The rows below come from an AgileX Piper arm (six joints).
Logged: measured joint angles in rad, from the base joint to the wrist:
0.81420, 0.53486, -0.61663, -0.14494, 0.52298, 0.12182
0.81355, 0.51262, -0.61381, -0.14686, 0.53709, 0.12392
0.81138, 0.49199, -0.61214, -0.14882, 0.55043, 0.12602
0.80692, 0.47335, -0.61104, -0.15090, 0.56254, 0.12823
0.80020, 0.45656, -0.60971, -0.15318, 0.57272, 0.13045
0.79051, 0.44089, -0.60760, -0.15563, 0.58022, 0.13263
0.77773, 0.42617, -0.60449, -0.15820, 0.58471, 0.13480
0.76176, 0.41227, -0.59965, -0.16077, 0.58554, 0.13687
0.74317, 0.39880, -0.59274, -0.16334, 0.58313, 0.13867
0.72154, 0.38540, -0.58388, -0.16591, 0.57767, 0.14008
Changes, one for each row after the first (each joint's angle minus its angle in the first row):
-0.00065, -0.02224, 0.00282, -0.00192, 0.01411, 0.00210
-0.00282, -0.04287, 0.00449, -0.00388, 0.02745, 0.00420
-0.00728, -0.06151, 0.00559, -0.00596, 0.03956, 0.00641
-0.01400, -0.07830, 0.00692, -0.00824, 0.04974, 0.00863
-0.02369, -0.09397, 0.00903, -0.01069, 0.05724, 0.01081
-0.03647, -0.10869, 0.01214, -0.01326, 0.06173, 0.01298
-0.05244, -0.12259, 0.01698, -0.01583, 0.06256, 0.01505
-0.07103, -0.13606, 0.02389, -0.01840, 0.06015, 0.01685
-0.09266, -0.14946, 0.03275, -0.02097, 0.05469, 0.01826

